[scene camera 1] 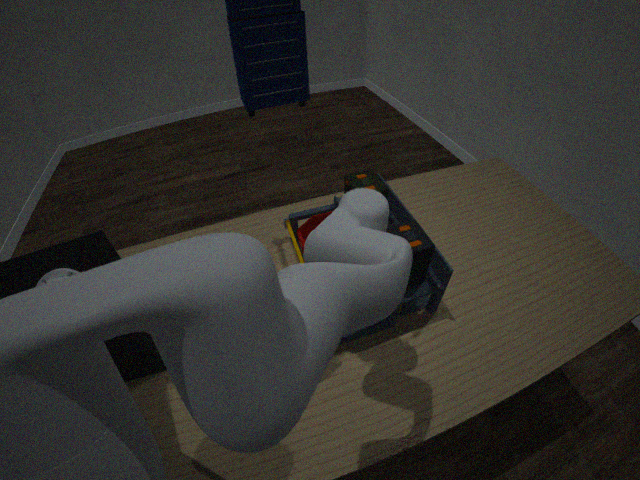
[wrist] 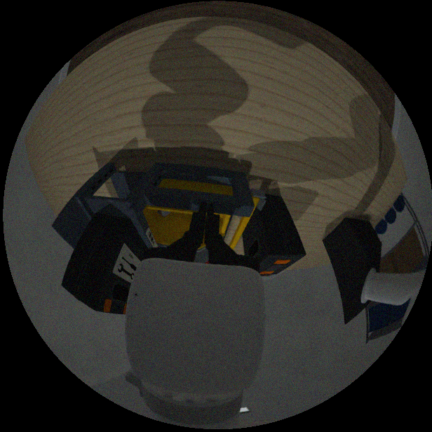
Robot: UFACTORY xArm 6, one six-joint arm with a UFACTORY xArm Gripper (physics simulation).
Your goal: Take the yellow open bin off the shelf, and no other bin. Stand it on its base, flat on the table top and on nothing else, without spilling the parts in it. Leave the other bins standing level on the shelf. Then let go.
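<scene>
The yellow open bin (wrist: 167, 232) shows in the wrist view, among the blue-grey bars of the shelf (wrist: 72, 220) (scene camera 1: 316, 210). More yellow shows through a slot in the front panel. My gripper (wrist: 206, 210) is shut and empty, its dark fingertips together over the yellow bin's area, close to the front panel. Whether they touch anything is unclear. My arm hides the fingers and most of the shelf in the scene view. A red bin (scene camera 1: 310, 225) partly shows there behind the arm, beside a yellow strip (scene camera 1: 294, 239). The bin's parts are hard to make out.
A black case with a tool label (wrist: 97, 265) and another black case (wrist: 280, 235), both with orange marks, flank the yellow area. The wooden table (scene camera 1: 506, 248) (wrist: 280, 100) carries the shelf. A black block (scene camera 1: 62, 258) is near my arm's base. A blue cabinet (scene camera 1: 271, 56) stands far back.
</scene>
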